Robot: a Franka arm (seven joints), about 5 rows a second.
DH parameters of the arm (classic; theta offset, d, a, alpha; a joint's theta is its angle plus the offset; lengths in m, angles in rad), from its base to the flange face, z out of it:
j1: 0 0.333 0 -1.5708
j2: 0 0 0 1.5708
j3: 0 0.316 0.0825 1.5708
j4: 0 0 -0.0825 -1.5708
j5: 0 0.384 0 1.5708
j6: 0 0 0.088 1.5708
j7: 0 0.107 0 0
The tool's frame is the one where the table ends.
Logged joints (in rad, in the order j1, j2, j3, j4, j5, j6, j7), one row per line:
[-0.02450 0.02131 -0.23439 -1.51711 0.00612 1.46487 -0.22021]
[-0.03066 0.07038 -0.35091 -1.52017 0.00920 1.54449 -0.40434]
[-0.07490 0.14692 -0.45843 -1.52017 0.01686 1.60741 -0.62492]
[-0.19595 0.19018 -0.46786 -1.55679 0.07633 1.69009 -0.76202]
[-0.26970 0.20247 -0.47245 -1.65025 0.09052 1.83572 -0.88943]
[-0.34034 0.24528 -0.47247 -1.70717 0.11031 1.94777 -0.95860]
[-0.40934 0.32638 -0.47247 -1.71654 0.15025 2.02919 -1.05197]
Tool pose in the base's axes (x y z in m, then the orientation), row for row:
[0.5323 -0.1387 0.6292 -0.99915 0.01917 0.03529 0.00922]
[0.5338 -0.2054 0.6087 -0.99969 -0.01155 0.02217 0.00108]
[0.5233 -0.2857 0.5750 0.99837 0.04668 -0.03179 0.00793]
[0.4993 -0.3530 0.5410 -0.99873 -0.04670 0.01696 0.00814]
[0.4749 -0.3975 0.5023 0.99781 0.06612 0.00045 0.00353]
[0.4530 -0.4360 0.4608 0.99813 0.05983 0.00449 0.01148]
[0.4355 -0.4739 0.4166 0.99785 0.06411 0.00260 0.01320]
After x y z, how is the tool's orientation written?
As a quaternion, x y z w.
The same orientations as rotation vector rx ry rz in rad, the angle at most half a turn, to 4 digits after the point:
[-3.1206 0.0599 0.1102]
[-3.1385 -0.0363 0.0696]
[3.1207 0.1459 -0.0994]
[-3.1215 -0.1460 0.0530]
[3.1277 0.2073 0.0014]
[3.1130 0.1866 0.0140]
[3.1088 0.1997 0.0081]

